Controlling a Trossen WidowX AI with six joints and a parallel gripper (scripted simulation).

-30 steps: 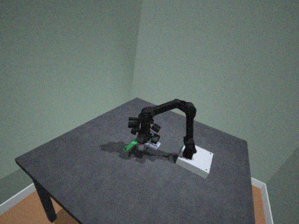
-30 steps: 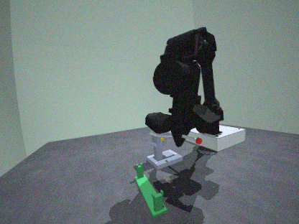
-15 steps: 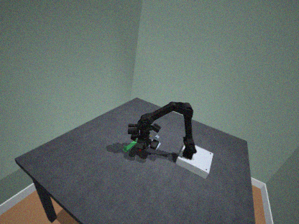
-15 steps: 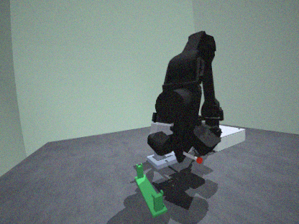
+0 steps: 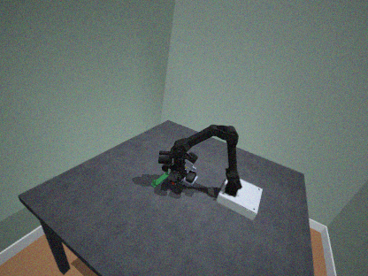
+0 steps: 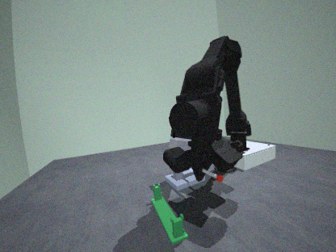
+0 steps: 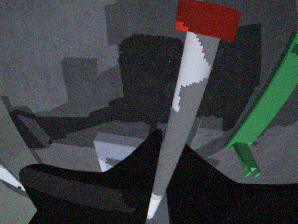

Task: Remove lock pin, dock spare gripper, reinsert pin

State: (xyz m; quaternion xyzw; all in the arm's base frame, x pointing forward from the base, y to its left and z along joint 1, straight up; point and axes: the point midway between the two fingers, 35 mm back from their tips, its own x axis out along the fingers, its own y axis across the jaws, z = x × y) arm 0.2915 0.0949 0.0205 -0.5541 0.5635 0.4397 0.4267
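Now: gripper tip 10 cm to the left of the grey mount and 1 cm past it. The rest, counted from my gripper tip: spare gripper 10 cm to the right, 8 cm above, 1 cm behind; pin rest 11 cm ahead, 2 cm to the left, 2 cm below.
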